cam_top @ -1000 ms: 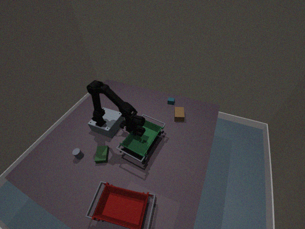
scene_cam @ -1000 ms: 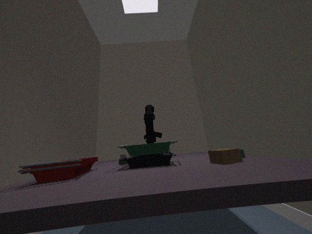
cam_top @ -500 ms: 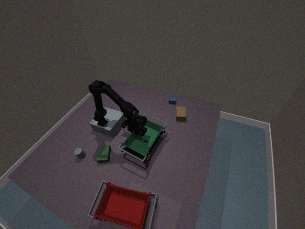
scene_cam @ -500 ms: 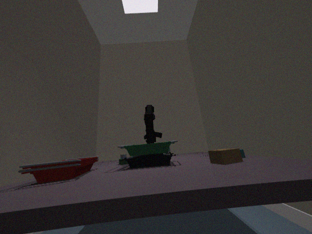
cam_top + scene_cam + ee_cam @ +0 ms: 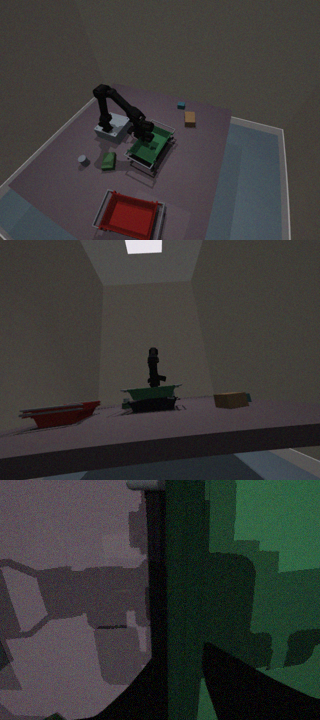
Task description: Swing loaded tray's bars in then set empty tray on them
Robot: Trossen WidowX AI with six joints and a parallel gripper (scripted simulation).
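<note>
My gripper tip is now 8 cm short of the green tray, 1 cm to the right of it and 3 cm below it. Also, from my gripper tip: orange block 17 cm ahead, 40 cm to the left, 5 cm below; grey cylinder 28 cm behind, 33 cm to the right, 5 cm below; green block 13 cm behind, 23 cm to the right, 6 cm below.
</note>
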